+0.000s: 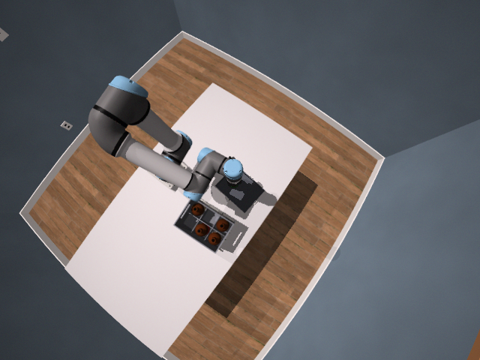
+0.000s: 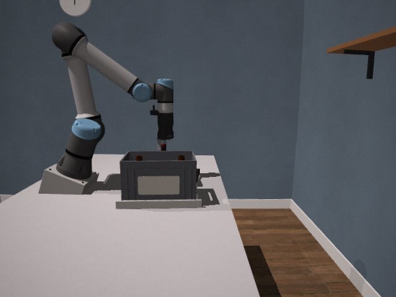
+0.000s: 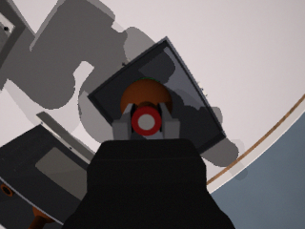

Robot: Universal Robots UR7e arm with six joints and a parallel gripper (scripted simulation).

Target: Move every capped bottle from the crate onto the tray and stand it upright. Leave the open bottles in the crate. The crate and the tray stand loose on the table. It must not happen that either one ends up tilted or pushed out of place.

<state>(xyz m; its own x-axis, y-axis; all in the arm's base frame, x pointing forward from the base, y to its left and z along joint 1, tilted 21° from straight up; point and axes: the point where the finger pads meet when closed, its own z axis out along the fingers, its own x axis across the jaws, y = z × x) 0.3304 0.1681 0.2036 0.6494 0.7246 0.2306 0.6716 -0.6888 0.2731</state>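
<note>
The capped bottle is 60 mm below my hand. Round my hand: dark grey crate (300 mm to the right, 70 mm below, 10 mm ahead); then flat tray (140 mm below, 50 mm ahead, 10 mm to the right).
</note>
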